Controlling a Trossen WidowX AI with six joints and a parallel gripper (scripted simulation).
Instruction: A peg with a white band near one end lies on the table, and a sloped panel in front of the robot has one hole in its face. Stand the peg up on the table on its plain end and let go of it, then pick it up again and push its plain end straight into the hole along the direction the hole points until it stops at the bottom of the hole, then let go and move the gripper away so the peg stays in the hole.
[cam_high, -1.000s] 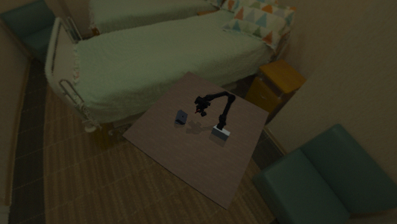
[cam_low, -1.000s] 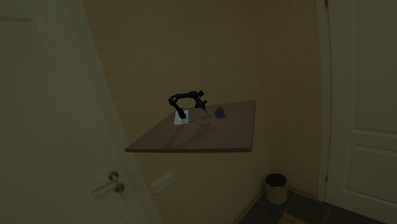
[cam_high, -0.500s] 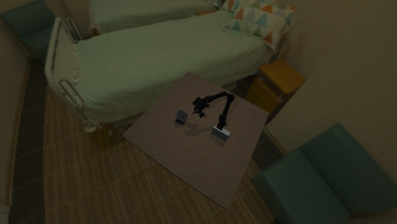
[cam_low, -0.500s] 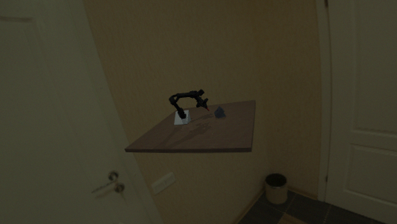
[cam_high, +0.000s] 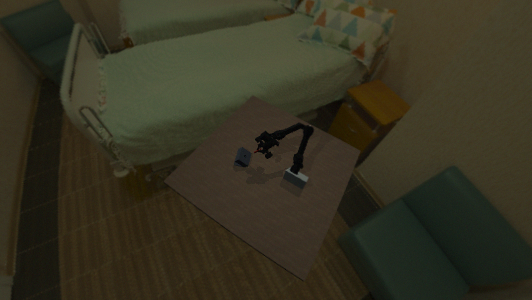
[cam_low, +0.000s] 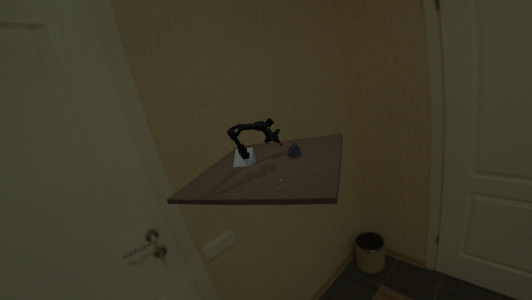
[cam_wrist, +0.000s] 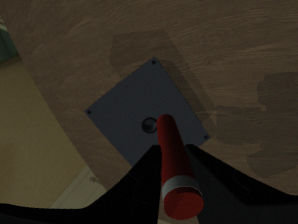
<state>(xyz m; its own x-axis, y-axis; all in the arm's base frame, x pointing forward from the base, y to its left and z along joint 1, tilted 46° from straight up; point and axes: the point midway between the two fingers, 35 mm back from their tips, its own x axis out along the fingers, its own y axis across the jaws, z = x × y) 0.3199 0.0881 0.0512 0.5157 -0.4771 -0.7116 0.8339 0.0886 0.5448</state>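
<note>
The dark blue sloped panel lies 10 cm ahead of my gripper tip, 6 cm to the left of it and 11 cm below it. From my gripper tip the other things lie so: red peg: 1 cm behind, 1 cm above.
</note>
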